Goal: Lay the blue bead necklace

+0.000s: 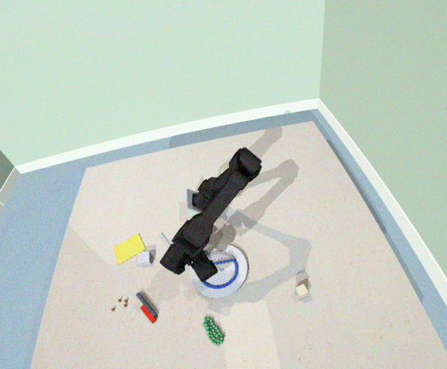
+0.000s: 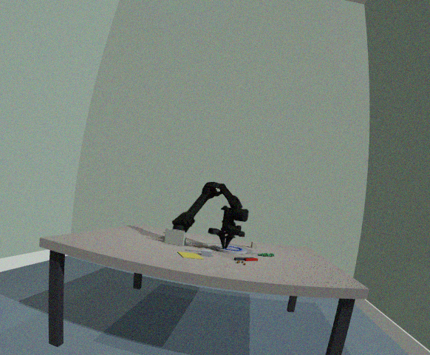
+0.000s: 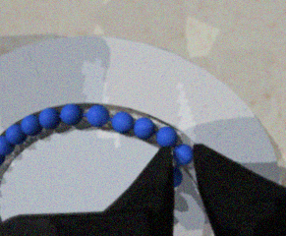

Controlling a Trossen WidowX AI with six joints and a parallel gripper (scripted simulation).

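The round bead board lies 6 cm to the left of my gripper tip, 2 cm ahead of it and 1 cm below it. From my gripper tip the other things lie so: white cube (21 cm to the right, 5 cm behind); grey tool (18 cm to the right, 14 cm ahead, 1 cm below); stick (13 cm to the right, 11 cm behind, 1 cm below).
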